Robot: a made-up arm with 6 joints. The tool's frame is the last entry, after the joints.
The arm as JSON. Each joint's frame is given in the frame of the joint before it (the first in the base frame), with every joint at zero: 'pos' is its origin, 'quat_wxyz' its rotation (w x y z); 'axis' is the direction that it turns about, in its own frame. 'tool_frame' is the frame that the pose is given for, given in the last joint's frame.
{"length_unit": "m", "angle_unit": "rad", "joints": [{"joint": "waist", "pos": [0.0, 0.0, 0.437], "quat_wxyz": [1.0, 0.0, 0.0, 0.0], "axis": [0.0, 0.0, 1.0]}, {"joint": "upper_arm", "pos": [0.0, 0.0, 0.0], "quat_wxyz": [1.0, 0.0, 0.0, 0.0], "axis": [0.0, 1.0, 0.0]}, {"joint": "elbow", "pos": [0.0, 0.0, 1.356], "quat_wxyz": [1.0, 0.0, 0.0, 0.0], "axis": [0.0, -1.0, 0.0]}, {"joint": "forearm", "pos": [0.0, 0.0, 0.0], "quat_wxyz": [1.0, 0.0, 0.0, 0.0], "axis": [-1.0, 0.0, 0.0]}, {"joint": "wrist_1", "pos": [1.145, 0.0, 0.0], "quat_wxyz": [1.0, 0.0, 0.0, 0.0], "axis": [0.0, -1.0, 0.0]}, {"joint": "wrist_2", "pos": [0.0, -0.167, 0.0], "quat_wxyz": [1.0, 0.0, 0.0, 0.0], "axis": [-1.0, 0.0, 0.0]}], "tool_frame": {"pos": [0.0, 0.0, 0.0], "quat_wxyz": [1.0, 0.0, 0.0, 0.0]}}
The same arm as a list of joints. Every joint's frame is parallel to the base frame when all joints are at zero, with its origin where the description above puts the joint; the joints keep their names.
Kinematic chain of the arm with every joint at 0, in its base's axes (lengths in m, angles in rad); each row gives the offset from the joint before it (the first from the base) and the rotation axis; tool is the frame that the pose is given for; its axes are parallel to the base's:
waist: xyz 0.0000 0.0000 0.4370 axis +z
upper_arm: xyz 0.0000 0.0000 0.0000 axis +y
elbow: xyz 0.0000 0.0000 1.3560 axis -y
forearm: xyz 0.0000 0.0000 0.0000 axis -x
wrist_1: xyz 1.1450 0.0000 0.0000 axis -y
wrist_2: xyz 0.0000 -0.1670 0.0000 axis -x
tool: xyz 0.0000 0.0000 0.0000

